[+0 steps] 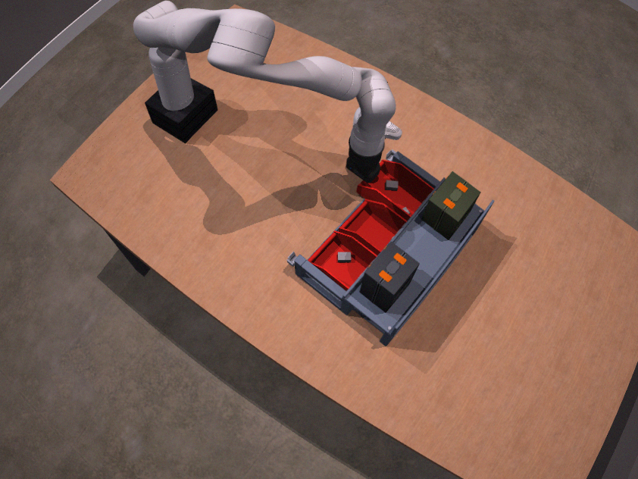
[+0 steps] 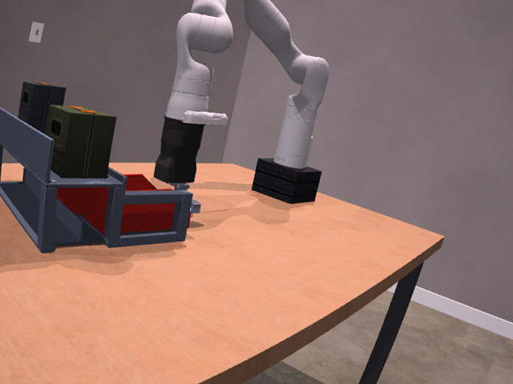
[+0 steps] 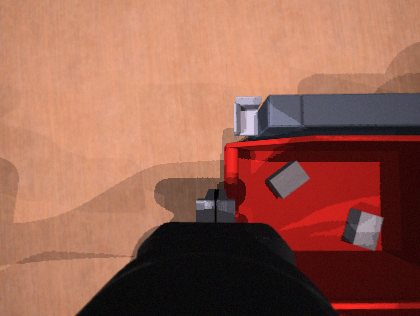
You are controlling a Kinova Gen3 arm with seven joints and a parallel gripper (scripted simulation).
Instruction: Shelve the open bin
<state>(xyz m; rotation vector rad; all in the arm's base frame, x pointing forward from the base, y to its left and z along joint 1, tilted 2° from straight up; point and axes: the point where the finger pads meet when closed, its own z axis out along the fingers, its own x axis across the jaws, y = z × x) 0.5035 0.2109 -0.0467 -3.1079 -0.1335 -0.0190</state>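
Now: hand 110 mm to the left of the shelf lip, 40 mm short of it and 30 mm above it. Round my hand: black box 240 mm ahead, 210 mm to the right, 130 mm above; green box 230 mm ahead, 120 mm above, 20 mm to the left.
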